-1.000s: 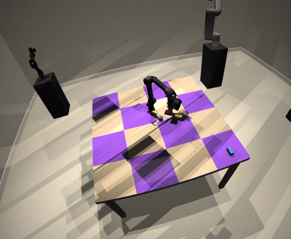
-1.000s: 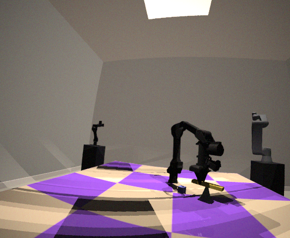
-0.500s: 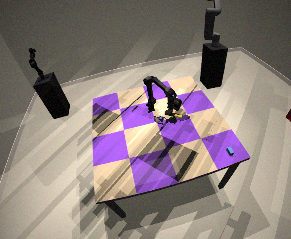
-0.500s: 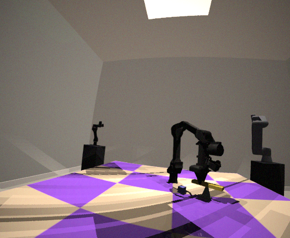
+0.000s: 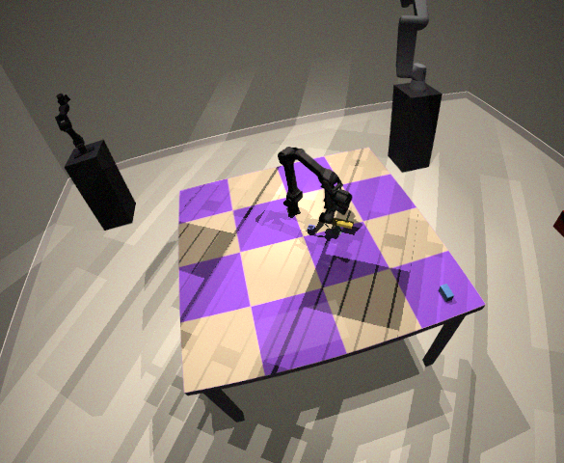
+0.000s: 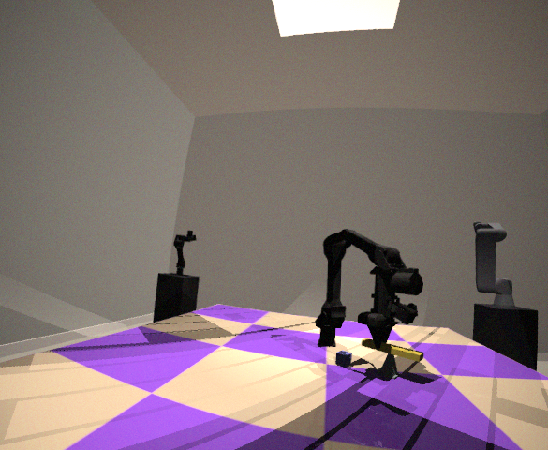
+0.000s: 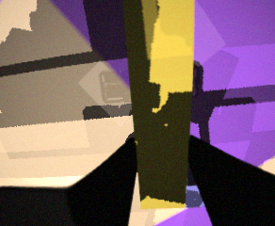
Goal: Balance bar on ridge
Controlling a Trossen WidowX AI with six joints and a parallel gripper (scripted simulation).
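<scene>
Now: the yellow bar 2 cm to the left of my gripper tip and 2 cm ahead of it. From my gripper tip the other things lie so: light blue block (54 cm ahead, 35 cm to the left, 5 cm below); then dark blue cube (10 cm to the right, 5 cm below, 2 cm behind).
</scene>
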